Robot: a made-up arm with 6 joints.
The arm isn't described. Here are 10 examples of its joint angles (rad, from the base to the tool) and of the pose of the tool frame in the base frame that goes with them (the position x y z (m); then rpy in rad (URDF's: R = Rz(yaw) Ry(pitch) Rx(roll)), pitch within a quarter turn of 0, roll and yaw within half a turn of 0).
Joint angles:
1: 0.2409 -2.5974 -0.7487 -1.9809 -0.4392 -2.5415
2: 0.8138 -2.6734 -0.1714 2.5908 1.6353 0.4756
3: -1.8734 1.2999 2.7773 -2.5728 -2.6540 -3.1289
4: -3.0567 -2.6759 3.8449 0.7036 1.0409 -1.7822
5: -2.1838 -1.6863 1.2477 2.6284 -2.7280 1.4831
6: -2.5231 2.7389 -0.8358 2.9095 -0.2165 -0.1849
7: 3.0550 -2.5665 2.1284 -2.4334 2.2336 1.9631
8: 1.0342 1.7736 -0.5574 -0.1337 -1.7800 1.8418
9: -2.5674 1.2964 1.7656 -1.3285 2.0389 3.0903
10: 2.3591 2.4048 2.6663 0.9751 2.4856 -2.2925
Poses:
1: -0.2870 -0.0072 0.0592 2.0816 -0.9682 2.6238
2: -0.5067 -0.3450 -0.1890 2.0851 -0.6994 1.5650
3: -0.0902 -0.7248 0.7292 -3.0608 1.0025 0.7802
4: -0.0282 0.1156 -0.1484 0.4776 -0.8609 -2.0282
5: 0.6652 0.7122 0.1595 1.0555 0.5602 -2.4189
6: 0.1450 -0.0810 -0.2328 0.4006 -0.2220 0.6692
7: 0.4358 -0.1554 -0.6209 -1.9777 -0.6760 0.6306
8: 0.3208 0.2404 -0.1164 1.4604 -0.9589 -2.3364
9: -0.8339 -0.4954 0.4245 -0.9958 0.0130 1.6222
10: -0.4430 0.5624 -0.0183 0.0883 -0.1261 -1.3164
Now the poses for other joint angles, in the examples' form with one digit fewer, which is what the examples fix.
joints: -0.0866 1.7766 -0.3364 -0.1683 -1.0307 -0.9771
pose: 0.406 -0.188 -0.163 -2.078 0.004 2.911
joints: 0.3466 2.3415 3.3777 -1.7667 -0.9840 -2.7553
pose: 0.696 0.283 0.009 -2.881 -0.593 1.745
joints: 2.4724 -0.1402 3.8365 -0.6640 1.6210 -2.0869
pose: 0.375 -0.142 0.676 1.592 0.513 1.688
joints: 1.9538 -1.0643 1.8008 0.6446 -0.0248 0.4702
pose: 0.449 -0.784 0.544 2.022 -0.296 -1.172
